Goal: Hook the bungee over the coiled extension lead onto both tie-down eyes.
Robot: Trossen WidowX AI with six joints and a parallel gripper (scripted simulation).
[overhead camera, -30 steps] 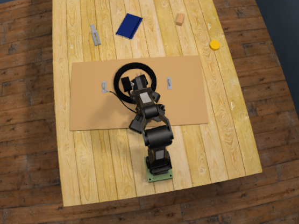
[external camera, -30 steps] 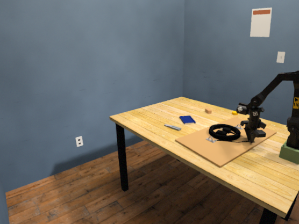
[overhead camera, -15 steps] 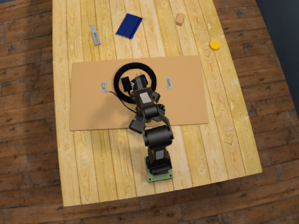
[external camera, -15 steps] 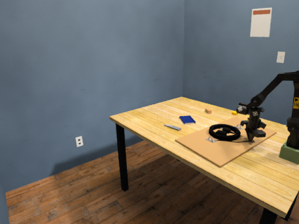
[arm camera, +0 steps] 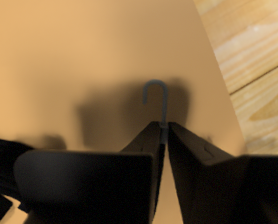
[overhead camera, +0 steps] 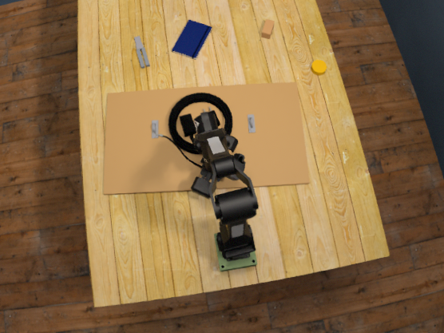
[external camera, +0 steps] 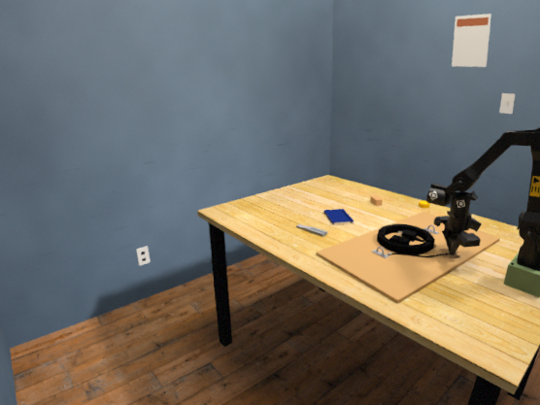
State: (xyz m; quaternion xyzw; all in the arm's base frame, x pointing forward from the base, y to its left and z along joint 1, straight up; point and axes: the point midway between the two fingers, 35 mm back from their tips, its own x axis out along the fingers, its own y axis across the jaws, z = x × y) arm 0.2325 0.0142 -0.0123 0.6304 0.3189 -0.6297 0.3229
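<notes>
Right now the board is 13 cm ahead of my hand, 1 cm to the left of it and 5 cm below it. The rest, counted from my hand: black coiled extension lead (16 cm ahead, 2 cm to the left, 3 cm below); then tan block (48 cm ahead, 27 cm to the right, 4 cm below); then yellow disc (30 cm ahead, 41 cm to the right, 4 cm below).
</notes>
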